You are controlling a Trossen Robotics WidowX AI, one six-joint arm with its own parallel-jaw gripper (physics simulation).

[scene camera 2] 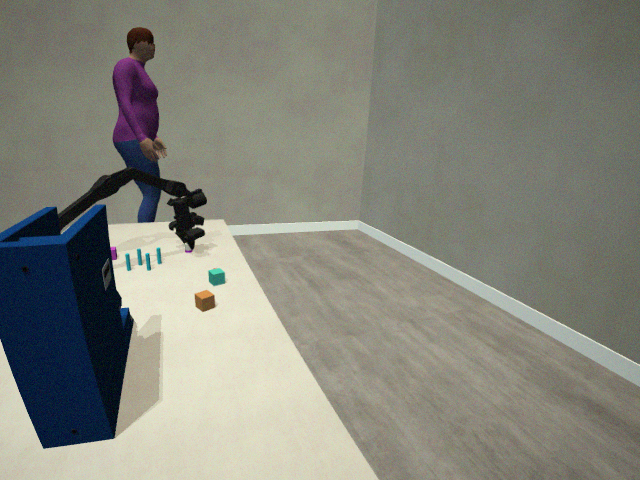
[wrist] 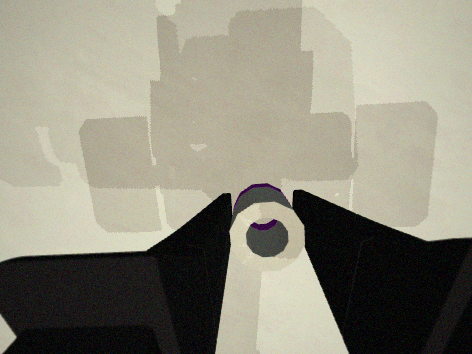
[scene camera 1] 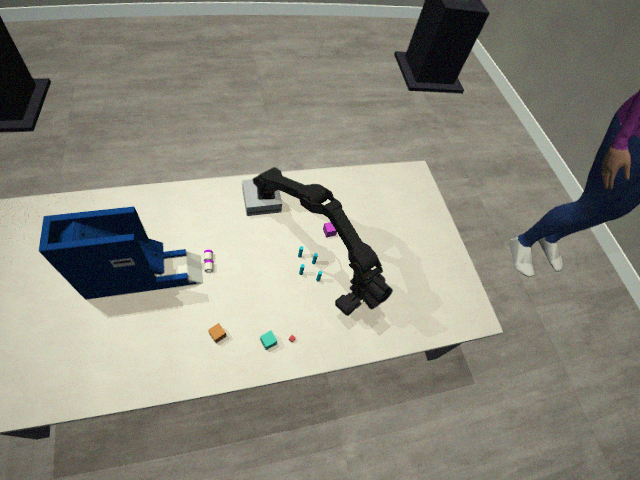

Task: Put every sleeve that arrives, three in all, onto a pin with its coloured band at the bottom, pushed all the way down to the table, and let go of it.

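Observation:
My gripper [scene camera 2: 191, 245] [wrist: 261, 200] points down and is shut on a white sleeve [scene camera 2: 188, 249] [wrist: 267, 264]. The sleeve stands upright between the fingertips, purple band at the bottom, at or very near the table; contact is hard to tell. The fingers hide it in scene camera 1. Two more white sleeves, one [scene camera 1: 208, 256] behind the other [scene camera 1: 208, 267], are in a row in front of the blue dispenser's chute, each with its purple band toward the back. Several bare teal pins, including one [scene camera 1: 319, 275] [scene camera 2: 159, 255], stand upright left of the gripper in scene camera 1.
The blue dispenser [scene camera 1: 111, 268] [scene camera 2: 87, 320] stands at the left of the table [scene camera 1: 155, 361]. A purple cube [scene camera 1: 329, 229] is behind the pins. An orange cube [scene camera 1: 217, 332] [scene camera 2: 204, 300], a green cube [scene camera 1: 268, 339] [scene camera 2: 216, 276] and a small red cube [scene camera 1: 292, 338] lie near the front.

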